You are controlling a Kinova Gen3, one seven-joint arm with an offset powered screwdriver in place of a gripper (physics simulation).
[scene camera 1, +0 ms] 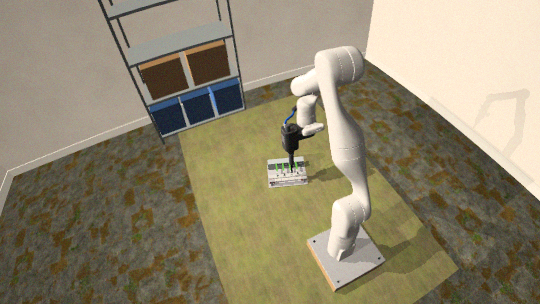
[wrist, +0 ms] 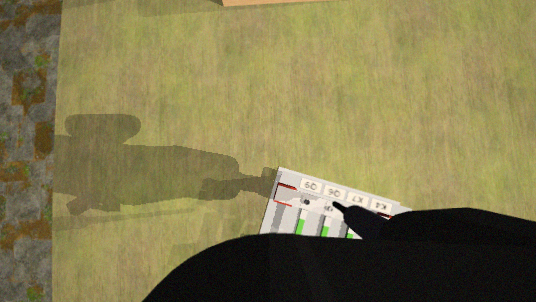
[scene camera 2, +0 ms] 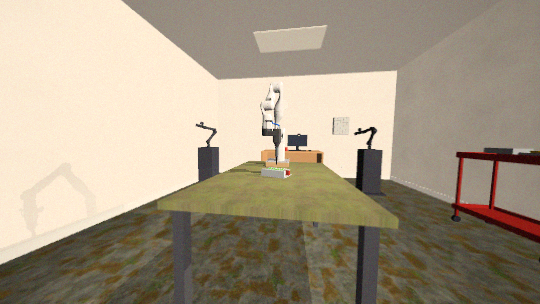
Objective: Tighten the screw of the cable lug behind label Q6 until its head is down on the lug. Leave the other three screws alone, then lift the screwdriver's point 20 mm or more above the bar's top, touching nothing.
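Places are measured from the arm's base along level axes (x ahead, y left, z up), in millimetres.
Pixels of known places: end effector, tool point: [scene camera 1: 291, 172] [wrist: 334, 203] [scene camera 2: 276, 164]; arm's base, origin of the base link: [scene camera 1: 339, 248] [scene camera 2: 280, 160].
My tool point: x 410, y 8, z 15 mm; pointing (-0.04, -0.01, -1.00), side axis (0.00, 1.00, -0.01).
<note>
For each thing: its top centre in the pictures, then the offset to it from my tool point. Level surfaces: height alone.
- screwdriver, middle of its top: [wrist: 353, 214] [scene camera 1: 291, 163] [scene camera 2: 276, 156] dx +1, dy +0, dz +64 mm
- white terminal block, middle of its top: [wrist: 335, 240] [scene camera 1: 286, 168] [scene camera 2: 276, 168] dx +49, dy +4, dz -19 mm
- Q6 screw, middle of its top: [wrist: 331, 209] dx +10, dy +1, dz -20 mm
- label Q6, middle of its top: [wrist: 334, 192] dx -11, dy +8, dz -27 mm
- dark screw, middle of its top: [wrist: 307, 202] dx +0, dy -30, dz -19 mm
- label Q9, middle of its top: [wrist: 310, 185] dx -21, dy -22, dz -27 mm
- label K7, middle of its top: [wrist: 357, 199] dx +0, dy +38, dz -27 mm
- label K4, middle of its top: [wrist: 381, 206] dx +10, dy +68, dz -27 mm
- green table top, its level: dz -69 mm
The screwdriver [scene camera 1: 292, 169] [scene camera 2: 277, 163] [wrist: 336, 204] points down, its tip low over the white terminal block [scene camera 1: 288, 184] [scene camera 2: 272, 173] [wrist: 291, 177]. In the wrist view the tip shows just right of the Q6 screw [wrist: 328, 206], behind the label Q6 [wrist: 333, 192]. Whether the tip touches anything, and how high that screw's head stands, cannot be told. The dark screw [wrist: 306, 202] behind the label Q9 [wrist: 311, 185] lies further left. The screwdriver hides the screws behind the label K7 [wrist: 358, 199] and the label K4 [wrist: 381, 206]. It has no fingers to open or shut.
Green cable strips [wrist: 300, 227] run back from the lugs. The arm's base plate [scene camera 1: 367, 255] is mounted on the green table top [scene camera 1: 240, 240] [scene camera 2: 300, 195] [wrist: 175, 75]. A shelf rack [scene camera 1: 181, 46] stands beyond the table. A red cart [scene camera 2: 494, 185] stands at the right in scene camera 2.
</note>
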